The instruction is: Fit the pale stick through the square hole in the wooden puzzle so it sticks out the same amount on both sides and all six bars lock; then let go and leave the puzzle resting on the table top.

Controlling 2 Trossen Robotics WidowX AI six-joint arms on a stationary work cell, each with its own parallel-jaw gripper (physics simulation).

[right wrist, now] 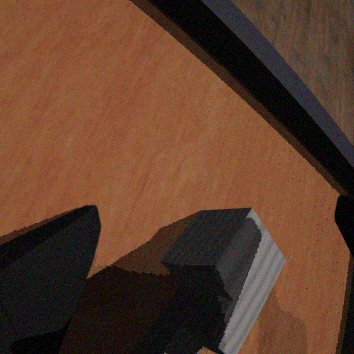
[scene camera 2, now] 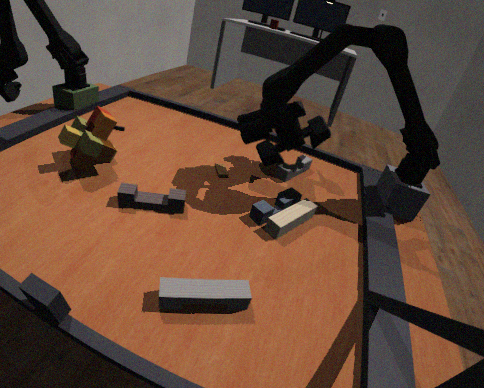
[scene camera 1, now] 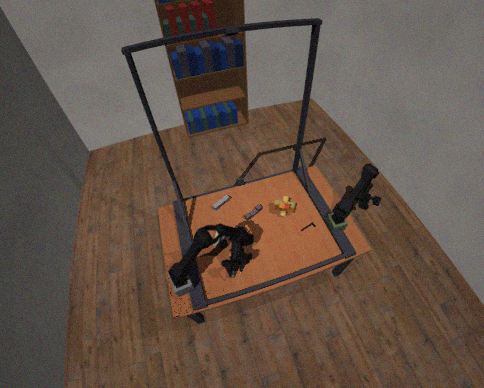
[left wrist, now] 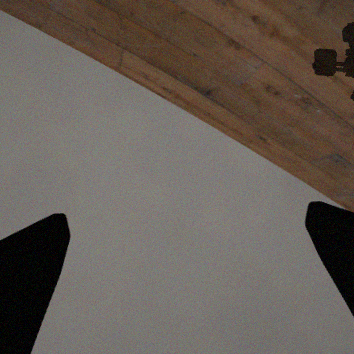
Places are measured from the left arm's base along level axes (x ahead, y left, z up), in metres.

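Pixels of known places: left gripper, between the fingertips: (scene camera 1: 372, 199) (left wrist: 189, 219); right gripper, between the fingertips: (right wrist: 218, 212) (scene camera 2: 298, 154) (scene camera 1: 235, 274); left arm's base, origin of its link: (scene camera 2: 75, 86) (scene camera 1: 337, 219); right arm's base, origin of its link: (scene camera 2: 408, 178) (scene camera 1: 180, 280).
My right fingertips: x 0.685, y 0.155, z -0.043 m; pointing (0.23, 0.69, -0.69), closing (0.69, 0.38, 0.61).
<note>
For each thing: its top centre in the pictures, then the offset to it from my right fingertips.
- pale cream stick, centre of its top: (scene camera 2: 294, 211) dx +0.053, dy -0.263, dz +0.003 m
- dark blue notched bar, centre of its top: (scene camera 2: 279, 199) dx +0.014, dy -0.245, dz +0.003 m
- plain light grey bar, centre of its top: (scene camera 2: 205, 288) (scene camera 1: 221, 201) dx -0.013, dy -0.514, dz +0.003 m
- light grey notched bar, centre of its top: (scene camera 2: 296, 162) dx +0.007, dy -0.056, dz +0.003 m
- brown notched bar, centre of its top: (scene camera 2: 152, 191) (scene camera 1: 253, 210) dx -0.200, dy -0.382, dz +0.003 m
- small dark L-shaped piece, centre of its top: (scene camera 1: 308, 227) dx -0.507, dy -0.180, dz -0.021 m
- small brown piece, centre of its top: (scene camera 2: 221, 168) dx -0.145, dy -0.185, dz -0.021 m
A wooden puzzle (scene camera 1: 285, 205) (scene camera 2: 91, 142) of crossed yellow, green and orange bars rests on the table. A pale cream stick (scene camera 2: 292, 218) lies against a dark blue notched bar (scene camera 2: 262, 212). A plain light grey bar (scene camera 1: 221, 202) (scene camera 2: 205, 296) lies apart. My right gripper (scene camera 1: 236, 267) (scene camera 2: 294, 142) (right wrist: 218, 212) is open above a light grey notched bar (scene camera 2: 292, 170) (right wrist: 257, 275), which lies on the table between the fingers in the wrist view; they do not grip it. My left gripper (scene camera 1: 370, 202) (left wrist: 189, 219) is open, outside the table's right edge in scene camera 1. The puzzle's square hole cannot be made out.
A brown notched bar (scene camera 1: 253, 212) (scene camera 2: 151, 199) lies between the puzzle and the plain grey bar. A small dark L-shaped piece (scene camera 1: 312, 225) lies near the puzzle. A small brown piece (scene camera 2: 221, 171) lies in the right arm's shadow. A dark frame (scene camera 1: 280, 278) borders the table.
</note>
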